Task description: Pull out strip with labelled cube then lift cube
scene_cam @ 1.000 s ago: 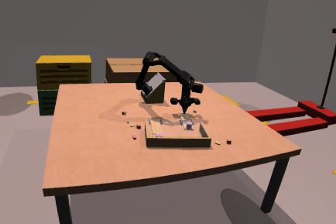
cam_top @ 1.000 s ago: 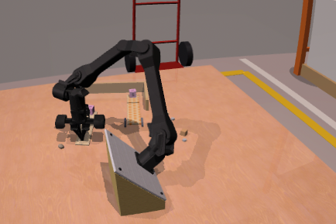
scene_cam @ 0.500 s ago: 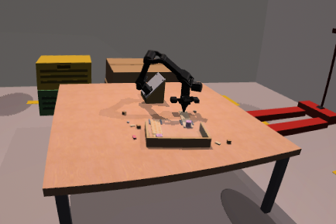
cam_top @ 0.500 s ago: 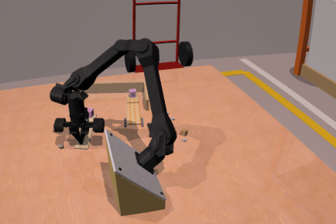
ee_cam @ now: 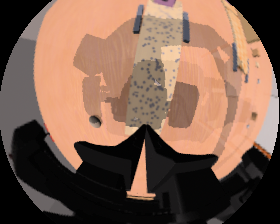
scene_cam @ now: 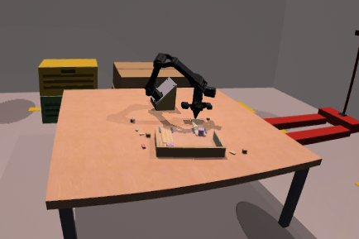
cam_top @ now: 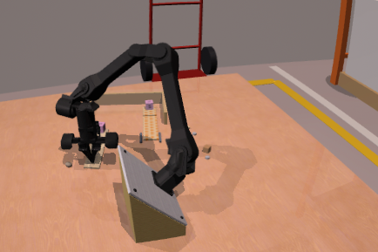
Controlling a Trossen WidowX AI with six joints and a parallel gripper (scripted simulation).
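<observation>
Right now my gripper tip is 9 cm to the right of the grey pebble.
</observation>
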